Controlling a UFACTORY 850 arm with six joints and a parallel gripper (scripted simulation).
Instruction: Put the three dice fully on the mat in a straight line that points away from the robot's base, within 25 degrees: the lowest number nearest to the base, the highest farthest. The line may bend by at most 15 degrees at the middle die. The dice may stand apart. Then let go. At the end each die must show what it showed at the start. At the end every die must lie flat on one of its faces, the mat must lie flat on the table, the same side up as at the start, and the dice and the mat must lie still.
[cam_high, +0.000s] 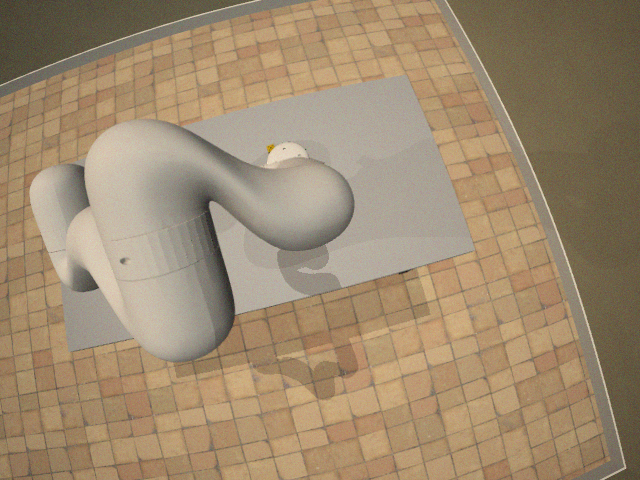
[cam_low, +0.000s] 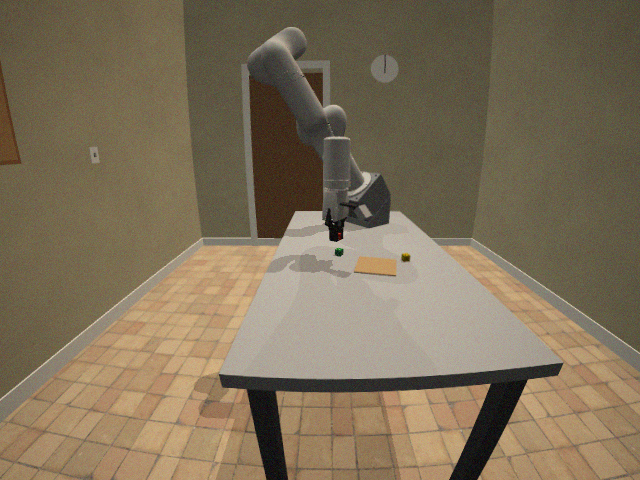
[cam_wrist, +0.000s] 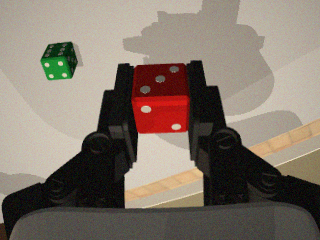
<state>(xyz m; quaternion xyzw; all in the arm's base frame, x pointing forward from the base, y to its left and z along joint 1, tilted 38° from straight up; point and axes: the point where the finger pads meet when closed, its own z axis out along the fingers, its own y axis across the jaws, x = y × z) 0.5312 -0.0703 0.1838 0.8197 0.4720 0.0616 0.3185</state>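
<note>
Now: hand 14 cm to the right of the mat, 11 cm above it and 2 cm short of it. Round my hand: green die: 10 cm below, 10 cm behind, 2 cm to the left; red die: 1 cm below; yellow die: 26 cm to the left, 10 cm below, 2 cm behind.
</note>
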